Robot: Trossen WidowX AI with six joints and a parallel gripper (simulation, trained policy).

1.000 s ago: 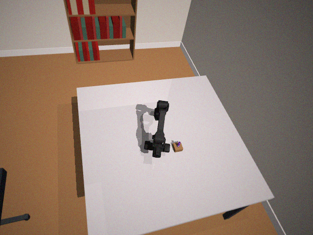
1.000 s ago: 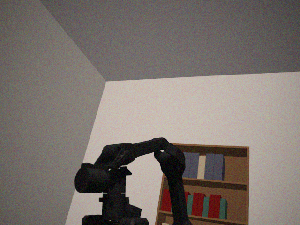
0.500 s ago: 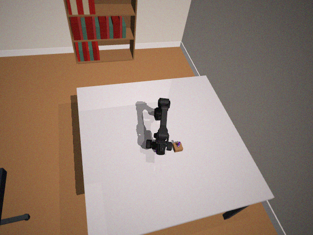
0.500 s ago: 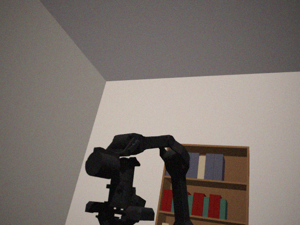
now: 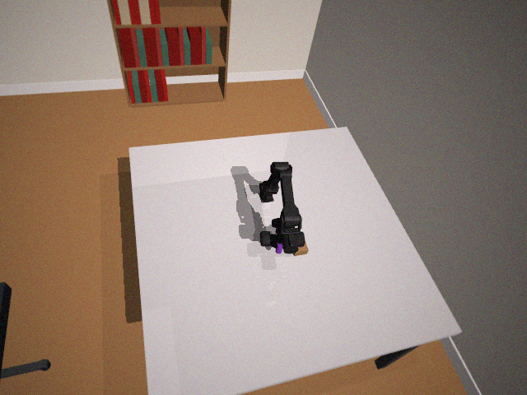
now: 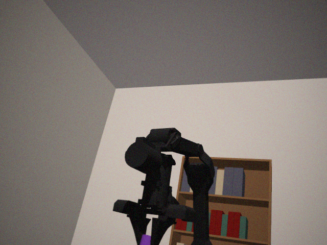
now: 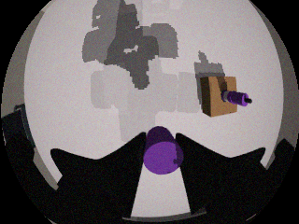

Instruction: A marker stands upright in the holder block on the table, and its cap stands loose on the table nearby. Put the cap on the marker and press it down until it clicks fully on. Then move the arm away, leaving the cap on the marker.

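Now: gripper tip 20 mm past the purple marker, 120 mm to the right of it and 20 mm above it. From my gripper tip the other things lie so: purple cap: 10 mm ahead, 10 mm above.
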